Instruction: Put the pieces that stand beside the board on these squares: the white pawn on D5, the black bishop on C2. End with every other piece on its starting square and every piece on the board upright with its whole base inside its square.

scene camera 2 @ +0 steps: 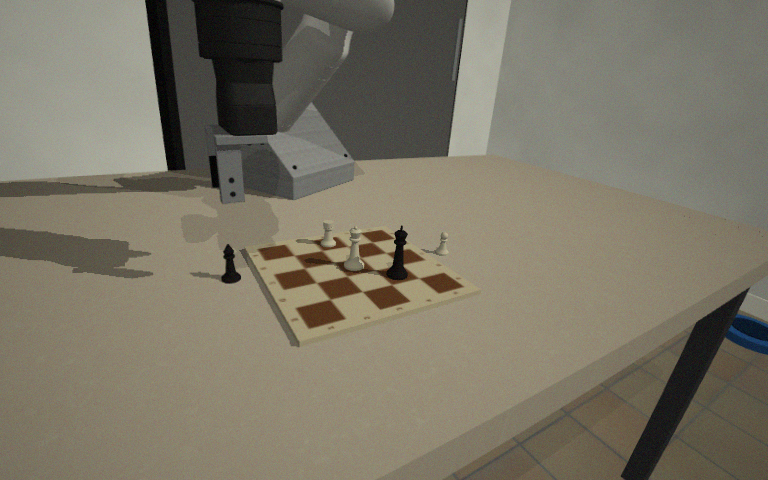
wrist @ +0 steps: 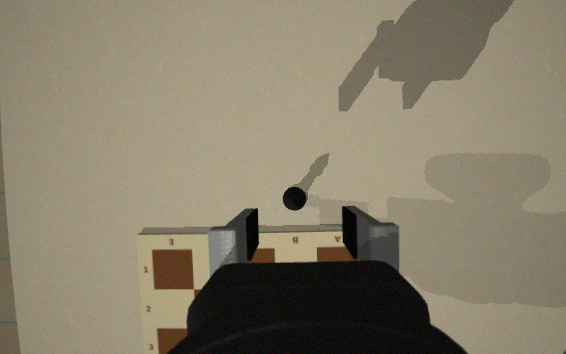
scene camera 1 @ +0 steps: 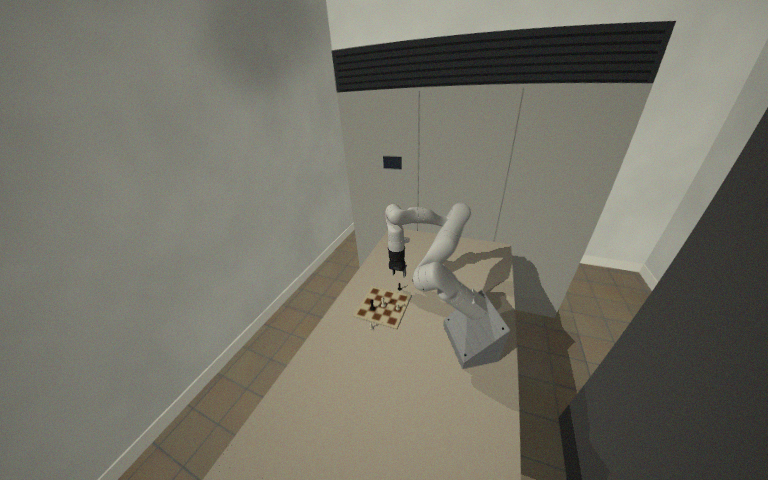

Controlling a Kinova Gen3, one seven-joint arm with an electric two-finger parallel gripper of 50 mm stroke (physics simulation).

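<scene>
The black bishop stands upright on the table beside the board's rank 1 edge. The white pawn stands upright on the table beside the opposite, rank 5 edge; it does not show in the wrist view. The board has no piece on D5 or C2. My gripper is open and empty, pointing down above the table. In the wrist view the bishop appears beyond the fingertips, between their lines and slightly left of centre.
A tall white crowned piece stands on C3, a black king on D4 and a white rook on A3, all upright. The arm's grey base is beyond the board's A side.
</scene>
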